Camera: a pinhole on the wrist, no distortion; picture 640 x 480 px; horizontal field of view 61.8 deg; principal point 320.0 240.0 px. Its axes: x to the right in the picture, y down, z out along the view. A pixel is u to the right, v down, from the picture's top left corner.
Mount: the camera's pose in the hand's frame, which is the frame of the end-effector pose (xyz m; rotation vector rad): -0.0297 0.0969 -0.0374 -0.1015 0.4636 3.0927
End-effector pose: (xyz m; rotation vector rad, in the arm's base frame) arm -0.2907 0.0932 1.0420 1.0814 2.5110 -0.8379
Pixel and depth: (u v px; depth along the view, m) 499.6 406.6 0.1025
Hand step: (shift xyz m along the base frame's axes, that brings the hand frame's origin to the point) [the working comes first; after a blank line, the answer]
In the camera's frame: 0.0344 0.0319 0.1025

0.1209 -0.0284 -0.0591
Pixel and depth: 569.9 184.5 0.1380
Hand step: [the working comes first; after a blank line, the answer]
In the camera's frame: 0.0645 -0.0143 0.1380

0.1827 -0.0272 -0.0811
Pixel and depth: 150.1 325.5 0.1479
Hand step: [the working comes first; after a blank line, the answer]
In the camera's frame: -0.0470 0.0237 0.1479

0.0841 -0.0003 -0.1404
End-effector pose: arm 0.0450 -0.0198 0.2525 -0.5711 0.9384 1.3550
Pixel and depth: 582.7 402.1 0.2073
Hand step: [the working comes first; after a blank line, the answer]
In the camera's frame: 0.1019 0.0628 0.2073

-0.0485 0.0748 0.2290
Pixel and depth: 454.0 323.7 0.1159
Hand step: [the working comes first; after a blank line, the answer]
In the camera's frame: 0.0290 0.0181 0.1159

-0.0896 0.0441 0.1149
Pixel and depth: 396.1 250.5 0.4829
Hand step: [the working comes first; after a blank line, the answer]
In the camera's frame: 0.0687 0.0095 0.4829

-0.1195 0.3090 0.3704
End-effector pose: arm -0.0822 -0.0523 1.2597 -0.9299 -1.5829 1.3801
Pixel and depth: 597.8 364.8 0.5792
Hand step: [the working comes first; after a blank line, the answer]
In the camera's frame: 0.3009 0.1352 0.5792

-0.3458 -0.5262 -0.2118
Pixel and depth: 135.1 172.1 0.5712
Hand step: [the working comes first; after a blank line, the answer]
In the camera's frame: -0.1975 -0.0725 0.5712

-0.5067 -0.0288 -0.3472
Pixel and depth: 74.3 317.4 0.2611
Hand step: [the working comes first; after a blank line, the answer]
In the camera's frame: -0.1200 0.0378 0.2611

-0.2387 -0.0051 -0.1424
